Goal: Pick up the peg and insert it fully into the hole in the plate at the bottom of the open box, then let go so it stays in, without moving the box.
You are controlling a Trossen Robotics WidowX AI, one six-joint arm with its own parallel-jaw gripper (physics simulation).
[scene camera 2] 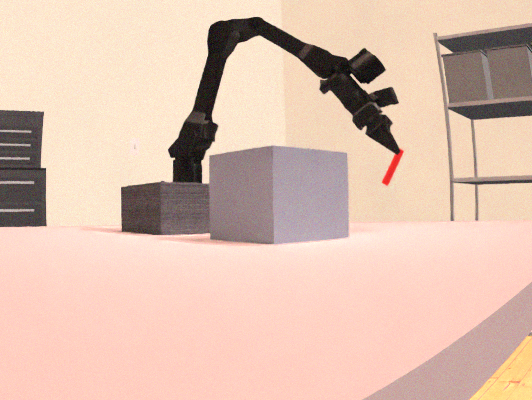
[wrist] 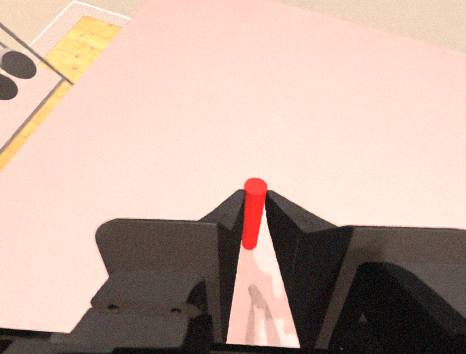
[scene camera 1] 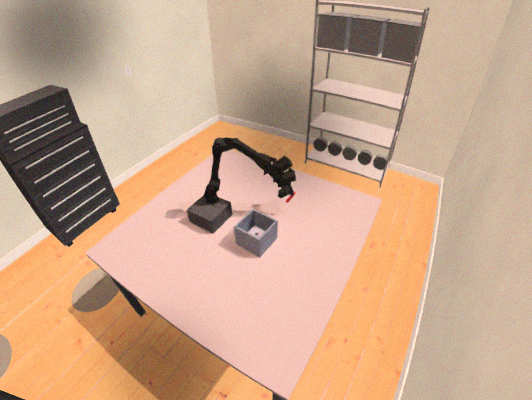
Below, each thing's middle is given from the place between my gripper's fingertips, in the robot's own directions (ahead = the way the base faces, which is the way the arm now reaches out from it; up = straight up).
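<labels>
Relative to the red peg [wrist: 255, 189], my hand is 30 mm above and 10 mm past it. Grey-blue box [scene camera 2: 273, 195]: 90 mm below my hand, 110 mm behind it, 270 mm to the right of it. Going by their middles, the red peg is the nearest to my hand of the things named here.
</labels>
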